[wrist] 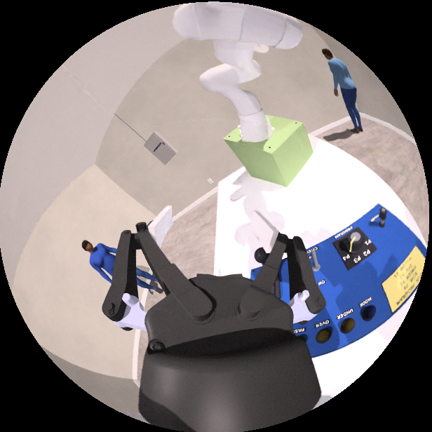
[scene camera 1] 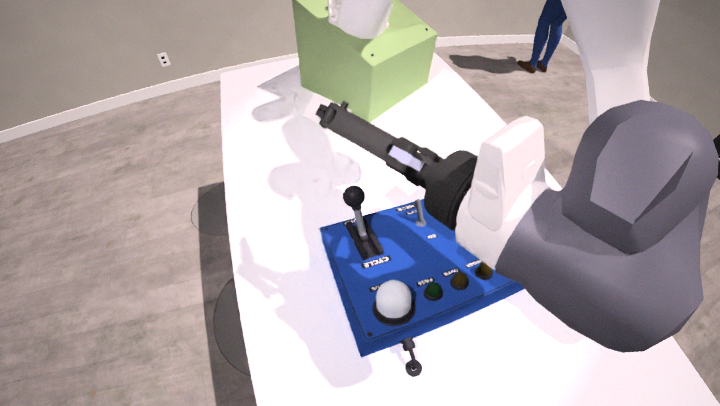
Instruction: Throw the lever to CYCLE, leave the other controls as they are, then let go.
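Observation:
The lever point(scene camera 1: 359, 221) point(wrist: 260, 255), with a black ball knob, stands in a black slot on the blue panel point(scene camera 1: 428, 257) point(wrist: 295, 280). It leans towards the slot's far end, away from the CYCLE label point(scene camera 1: 376, 262). In the wrist view its shaft is largely hidden behind a finger. My gripper point(scene camera 1: 332, 114) point(wrist: 212, 216) is open and empty, its fingers wide apart. In the scene view it reaches past the knob, higher and towards the green box, apart from the lever.
The panel carries a metal toggle point(scene camera 1: 419, 212) point(wrist: 315, 261), a program dial point(wrist: 354, 241), a small black switch point(wrist: 382, 216), a white dome point(scene camera 1: 393, 299) and several round lamps or buttons. A green box point(scene camera 1: 363, 75) point(wrist: 275, 160) stands at the white table's point(scene camera 1: 282, 322) far end.

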